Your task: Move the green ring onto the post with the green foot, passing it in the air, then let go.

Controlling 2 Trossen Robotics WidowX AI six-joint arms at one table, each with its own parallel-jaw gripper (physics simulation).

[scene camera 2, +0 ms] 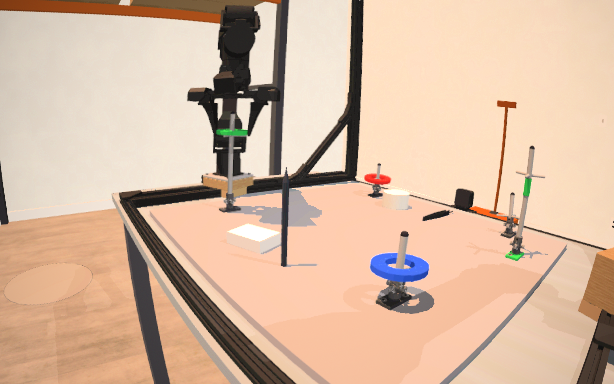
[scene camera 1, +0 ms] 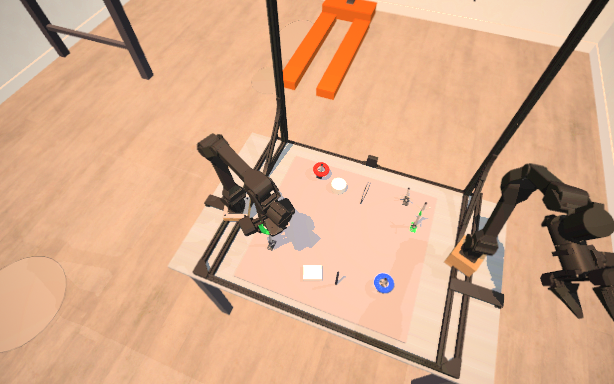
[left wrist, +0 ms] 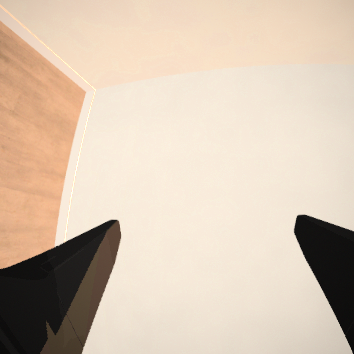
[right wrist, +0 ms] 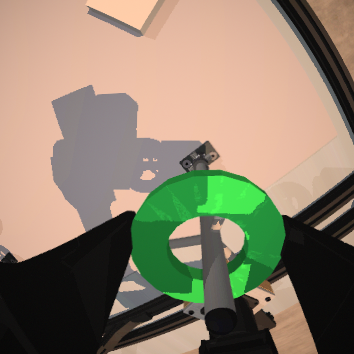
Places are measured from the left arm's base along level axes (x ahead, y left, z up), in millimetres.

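Pixels of known places: left gripper, fingertip midpoint: [scene camera 1: 598,320] [left wrist: 209,227]; right gripper, fingertip midpoint: [scene camera 2: 231,136] [right wrist: 206,222]; left arm's base at its link origin: [scene camera 1: 470,252]; right arm's base at its link origin: [scene camera 2: 227,174] [scene camera 1: 236,206].
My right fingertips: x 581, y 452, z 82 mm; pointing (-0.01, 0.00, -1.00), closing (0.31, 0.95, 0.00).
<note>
For each thing: its top centre in the pictures, then the offset to it from my right fingertips. "spot": a spot on its surface instead.
- green ring at its top centre: [right wrist: 207,251] [scene camera 2: 233,129] [scene camera 1: 268,224] dy -3, dx +7, dz +13 mm
- post with the green foot, surface spot: [scene camera 2: 514,255] [scene camera 1: 413,229] spot: dy -431, dx -369, dz -153 mm
- red ring at its top centre: [scene camera 2: 377,176] [scene camera 1: 321,168] dy -384, dx +91, dz -105 mm
- dark upright rod at its top centre: [scene camera 2: 286,167] dy -50, dx -280, dz -19 mm
- white block at its top centre: [scene camera 2: 253,232] [scene camera 1: 312,272] dy -20, dx -189, dz -139 mm
- white cylinder at its top centre: [scene camera 2: 396,192] [scene camera 1: 338,183] dy -384, dx -12, dz -124 mm
- short post at a spot on its surface: [scene camera 2: 511,210] spot: dy -526, dx -266, dz -106 mm
The green ring [scene camera 1: 264,229] [scene camera 2: 240,132] [right wrist: 150,240] is level around a tall grey post [scene camera 2: 230,170] [right wrist: 217,285] with a dark foot, near its top. My right gripper [scene camera 2: 233,133] [right wrist: 206,222] is shut on the green ring, one fingertip against each side of its outer edge. In scene camera 1 its arm partly hides the ring. The post with the green foot [scene camera 1: 413,227] [scene camera 2: 514,255] stands upright at the mat's far right, with a green band and a thin crossbar higher up. My left gripper [scene camera 1: 597,316] [left wrist: 209,227] is open and empty, beyond the table's right side.
A blue ring [scene camera 1: 384,283] [scene camera 2: 384,271] and a red ring [scene camera 1: 321,170] [scene camera 2: 377,179] sit around shorter posts. A dark upright rod [scene camera 2: 285,220] stands beside a white block [scene camera 1: 312,272] [scene camera 2: 253,238]. A white cylinder [scene camera 2: 396,199] and a short post [scene camera 2: 511,210] stand farther back. A dark frame surrounds the table.
</note>
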